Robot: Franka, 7 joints.
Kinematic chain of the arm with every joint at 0, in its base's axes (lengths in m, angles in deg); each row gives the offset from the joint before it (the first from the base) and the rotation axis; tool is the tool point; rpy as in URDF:
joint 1: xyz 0 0 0.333 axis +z
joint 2: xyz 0 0 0 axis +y
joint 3: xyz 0 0 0.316 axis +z
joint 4: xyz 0.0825 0 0 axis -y
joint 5: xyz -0.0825 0 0.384 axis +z
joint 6: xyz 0 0 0 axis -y
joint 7: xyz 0.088 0 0 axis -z
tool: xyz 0 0 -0.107 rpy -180 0 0
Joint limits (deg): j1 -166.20..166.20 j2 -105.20..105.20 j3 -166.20..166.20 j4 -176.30..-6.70 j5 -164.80..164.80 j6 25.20..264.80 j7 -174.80..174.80
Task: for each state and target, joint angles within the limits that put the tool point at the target. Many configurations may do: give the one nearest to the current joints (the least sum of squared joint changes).
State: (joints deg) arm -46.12 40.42 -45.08 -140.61 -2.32 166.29 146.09
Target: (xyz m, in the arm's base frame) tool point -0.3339 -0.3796 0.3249
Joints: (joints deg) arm -43.68 37.43 -86.95 -143.76 4.17 173.70 146.09
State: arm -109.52 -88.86 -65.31 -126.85 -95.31 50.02 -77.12
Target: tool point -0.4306 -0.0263 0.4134
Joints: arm -79.39 -83.22 -61.93 -140.00 -93.03 59.76 -77.12
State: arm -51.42 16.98 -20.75 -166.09 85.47 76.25 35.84
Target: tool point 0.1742 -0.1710 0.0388
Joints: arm -47.54 40.61 -15.58 -154.23 90.60 85.38 35.84
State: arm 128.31 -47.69 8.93 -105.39 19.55 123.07 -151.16
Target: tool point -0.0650 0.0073 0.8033
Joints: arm 130.92 -82.75 2.52 -128.36 16.73 104.49 -151.16
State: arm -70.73 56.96 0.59 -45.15 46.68 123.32 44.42
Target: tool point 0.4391 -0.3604 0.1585
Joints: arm -60.19 41.51 14.67 -101.60 38.61 91.48 44.42
